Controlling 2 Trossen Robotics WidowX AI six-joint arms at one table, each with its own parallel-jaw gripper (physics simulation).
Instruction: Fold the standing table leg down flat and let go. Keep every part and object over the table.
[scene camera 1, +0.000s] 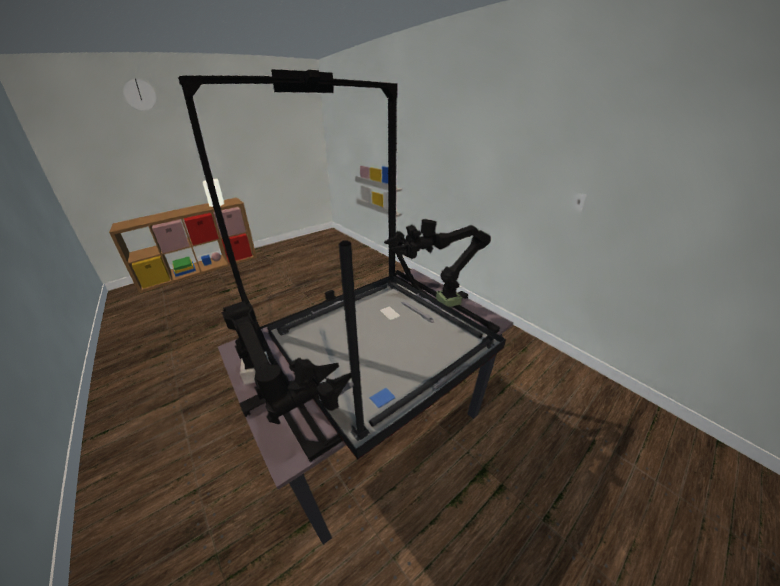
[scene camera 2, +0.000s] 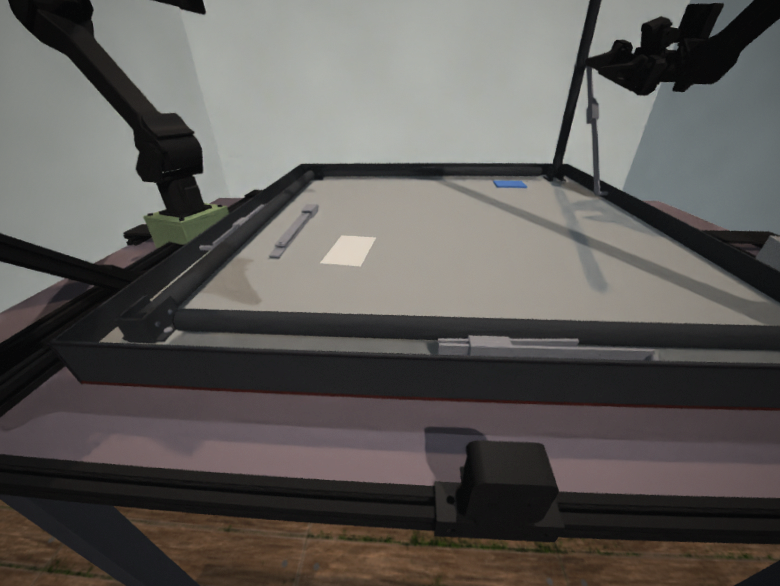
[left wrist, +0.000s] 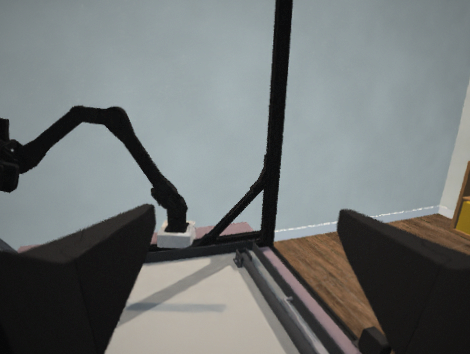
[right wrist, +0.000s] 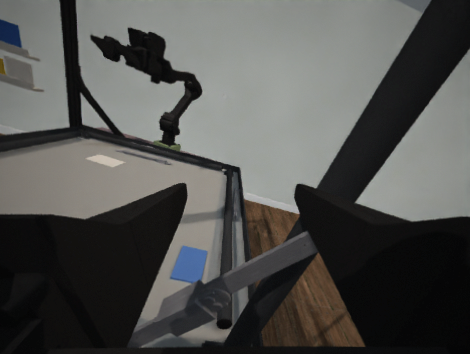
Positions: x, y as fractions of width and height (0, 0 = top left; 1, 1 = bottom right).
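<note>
Left gripper (left wrist: 0.53, 0.61), (right wrist: 0.22, 0.11). Right gripper (scene camera 2: 0.76, 0.11), (scene camera 1: 0.44, 0.63), (right wrist: 0.51, 0.54). Blue card (right wrist: 0.40, 0.76), out of frame in the left wrist view. Black table leg (right wrist: 0.91, 0.17).
</note>
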